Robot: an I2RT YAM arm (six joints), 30 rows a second.
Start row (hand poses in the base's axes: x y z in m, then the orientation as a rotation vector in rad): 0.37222, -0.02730, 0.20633, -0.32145, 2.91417, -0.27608
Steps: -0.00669, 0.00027, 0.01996, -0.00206, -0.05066, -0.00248; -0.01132, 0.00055, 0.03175, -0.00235, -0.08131, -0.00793; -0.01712, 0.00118, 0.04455, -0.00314, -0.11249, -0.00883; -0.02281, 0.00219, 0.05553, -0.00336, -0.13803, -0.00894; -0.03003, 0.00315, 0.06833, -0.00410, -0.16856, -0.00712; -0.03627, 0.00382, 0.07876, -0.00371, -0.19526, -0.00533; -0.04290, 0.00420, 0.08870, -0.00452, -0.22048, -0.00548; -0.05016, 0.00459, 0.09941, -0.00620, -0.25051, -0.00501; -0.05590, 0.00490, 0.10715, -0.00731, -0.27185, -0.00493; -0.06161, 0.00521, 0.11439, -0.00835, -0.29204, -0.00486; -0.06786, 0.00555, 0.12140, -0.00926, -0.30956, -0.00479; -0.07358, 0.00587, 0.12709, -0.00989, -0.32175, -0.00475; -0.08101, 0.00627, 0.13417, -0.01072, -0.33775, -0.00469; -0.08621, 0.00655, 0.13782, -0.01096, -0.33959, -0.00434; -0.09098, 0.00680, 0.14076, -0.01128, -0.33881, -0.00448; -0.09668, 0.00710, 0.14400, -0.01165, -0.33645, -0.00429; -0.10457, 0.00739, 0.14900, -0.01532, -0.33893, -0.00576; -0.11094, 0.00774, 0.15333, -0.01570, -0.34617, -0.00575
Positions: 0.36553, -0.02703, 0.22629, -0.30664, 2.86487, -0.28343; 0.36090, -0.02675, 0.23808, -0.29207, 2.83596, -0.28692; 0.35510, -0.02612, 0.25088, -0.28403, 2.80543, -0.29038; 0.34941, -0.02511, 0.26186, -0.27832, 2.78029, -0.29244; 0.34219, -0.02415, 0.27466, -0.27432, 2.74979, -0.29519; 0.33595, -0.02348, 0.28509, -0.27095, 2.72312, -0.29605; 0.32932, -0.02310, 0.29503, -0.26543, 2.69826, -0.29870; 0.32206, -0.02271, 0.30574, -0.25989, 2.66847, -0.30266; 0.31632, -0.02240, 0.31348, -0.25563, 2.64736, -0.30532; 0.31061, -0.02209, 0.32072, -0.25160, 2.62738, -0.30778; 0.30436, -0.02175, 0.32773, -0.24814, 2.61003, -0.30988; 0.29864, -0.02143, 0.33342, -0.24573, 2.59797, -0.31131; 0.29121, -0.02103, 0.34050, -0.24258, 2.58212, -0.31317; 0.28601, -0.02075, 0.34415, -0.24269, 2.58022, -0.31353; 0.28124, -0.02050, 0.34709, -0.24272, 2.58100, -0.31394; 0.27554, -0.02020, 0.35033, -0.24351, 2.58327, -0.31430; 0.26765, -0.01991, 0.35533, -0.24156, 2.58089, -0.31951; 0.26128, -0.01956, 0.35966, -0.24012, 2.57372, -0.32034
